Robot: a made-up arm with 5 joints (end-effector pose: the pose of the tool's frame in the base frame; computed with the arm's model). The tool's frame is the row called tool. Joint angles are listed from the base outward.
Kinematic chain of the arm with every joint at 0, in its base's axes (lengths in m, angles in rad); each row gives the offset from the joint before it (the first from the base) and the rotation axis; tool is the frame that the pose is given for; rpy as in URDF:
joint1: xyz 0.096 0 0.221 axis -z
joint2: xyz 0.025 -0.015 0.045 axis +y
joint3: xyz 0.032 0 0.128 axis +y
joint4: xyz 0.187 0 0.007 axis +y
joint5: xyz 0.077 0.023 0 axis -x
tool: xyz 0 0 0 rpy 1.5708 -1.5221 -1.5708
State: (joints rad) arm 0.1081 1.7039 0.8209 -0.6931 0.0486
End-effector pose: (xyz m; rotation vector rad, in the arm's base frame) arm 0.0762 0.0102 0.0290 0.0141 0.2606 -0.1076
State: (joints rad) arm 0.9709 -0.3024 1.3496 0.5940 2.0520
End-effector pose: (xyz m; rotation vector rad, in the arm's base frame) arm 0.1656 -0.0876 0.1625 0.0734 0.0062 1.0320
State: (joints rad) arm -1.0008 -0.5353 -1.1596 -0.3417 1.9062
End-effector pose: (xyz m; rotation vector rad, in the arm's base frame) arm 0.0475 -0.0609 0.6459 1.2440 2.7244 0.7033
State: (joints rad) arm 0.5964 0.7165 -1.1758 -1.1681 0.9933
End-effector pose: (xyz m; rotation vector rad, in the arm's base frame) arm 0.3432 -0.1581 0.5076 2.1493 2.2143 0.0151
